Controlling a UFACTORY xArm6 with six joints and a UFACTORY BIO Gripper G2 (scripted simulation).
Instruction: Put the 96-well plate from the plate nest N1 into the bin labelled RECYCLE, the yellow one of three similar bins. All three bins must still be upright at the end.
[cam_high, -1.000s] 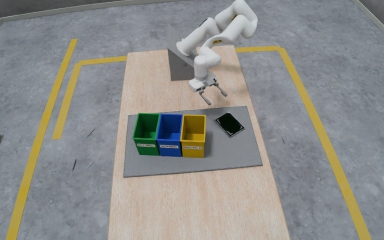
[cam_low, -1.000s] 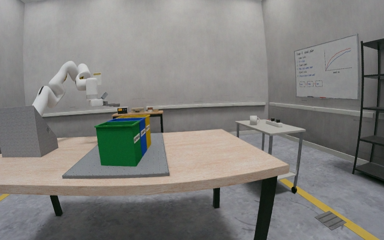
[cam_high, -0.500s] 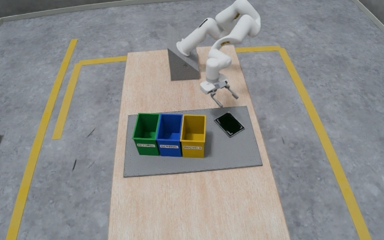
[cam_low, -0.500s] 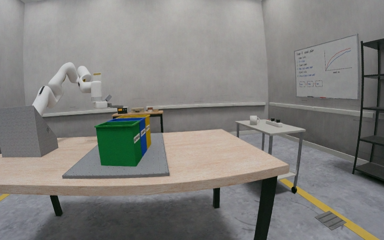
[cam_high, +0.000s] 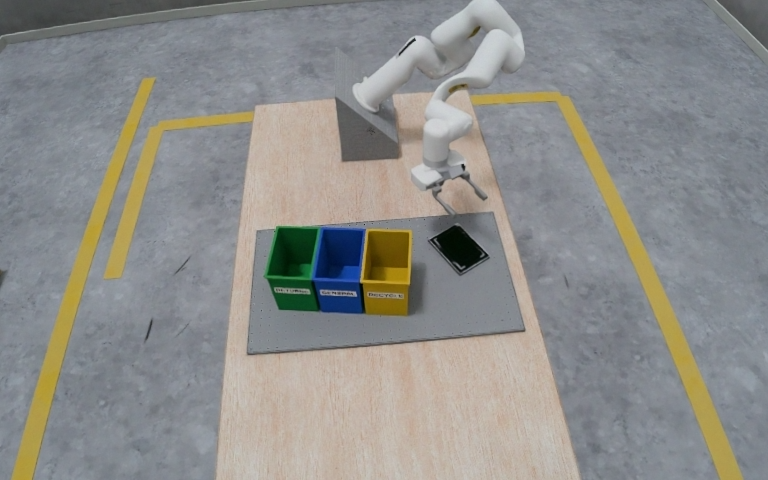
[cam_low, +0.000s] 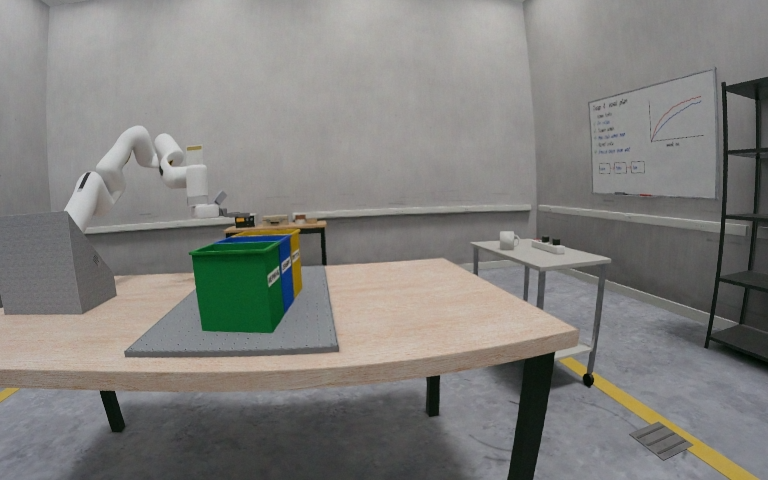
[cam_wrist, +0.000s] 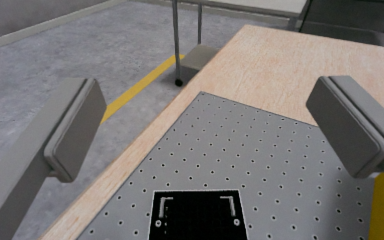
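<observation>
The black 96-well plate lies 20 cm below my hand. From my hand the other things lie so: blue bin (37 cm to the right, 14 cm below, 9 cm ahead); black plate nest N1 (22 cm below); yellow recycle bin (24 cm to the right, 14 cm below, 12 cm ahead).
</observation>
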